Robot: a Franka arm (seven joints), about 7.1 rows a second.
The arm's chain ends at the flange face. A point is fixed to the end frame.
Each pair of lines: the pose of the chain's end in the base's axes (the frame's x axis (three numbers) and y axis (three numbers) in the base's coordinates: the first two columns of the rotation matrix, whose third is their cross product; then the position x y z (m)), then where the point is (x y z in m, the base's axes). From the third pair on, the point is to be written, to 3 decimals.
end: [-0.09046, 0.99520, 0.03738, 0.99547, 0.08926, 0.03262, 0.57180, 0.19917, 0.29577]
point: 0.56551 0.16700 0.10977
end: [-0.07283, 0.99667, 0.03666, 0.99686, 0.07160, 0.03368, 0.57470, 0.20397, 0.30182]
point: 0.56805 0.17180 0.11583
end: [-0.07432, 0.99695, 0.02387, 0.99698, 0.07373, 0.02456, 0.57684, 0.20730, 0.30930]
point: 0.569 0.173 0.124
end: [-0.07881, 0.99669, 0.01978, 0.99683, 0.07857, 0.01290, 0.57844, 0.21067, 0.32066]
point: 0.568 0.175 0.135
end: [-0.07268, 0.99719, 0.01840, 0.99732, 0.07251, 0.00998, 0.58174, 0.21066, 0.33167]
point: 0.571 0.175 0.147
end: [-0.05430, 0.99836, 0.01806, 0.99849, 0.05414, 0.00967, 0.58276, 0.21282, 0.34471]
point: 0.571 0.177 0.160
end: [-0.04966, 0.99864, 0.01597, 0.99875, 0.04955, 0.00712, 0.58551, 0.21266, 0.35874]
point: 0.573 0.177 0.174
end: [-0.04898, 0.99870, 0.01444, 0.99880, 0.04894, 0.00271, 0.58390, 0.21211, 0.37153]
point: 0.571 0.176 0.187
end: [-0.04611, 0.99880, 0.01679, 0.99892, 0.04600, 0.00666, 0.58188, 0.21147, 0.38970]
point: 0.570 0.176 0.205
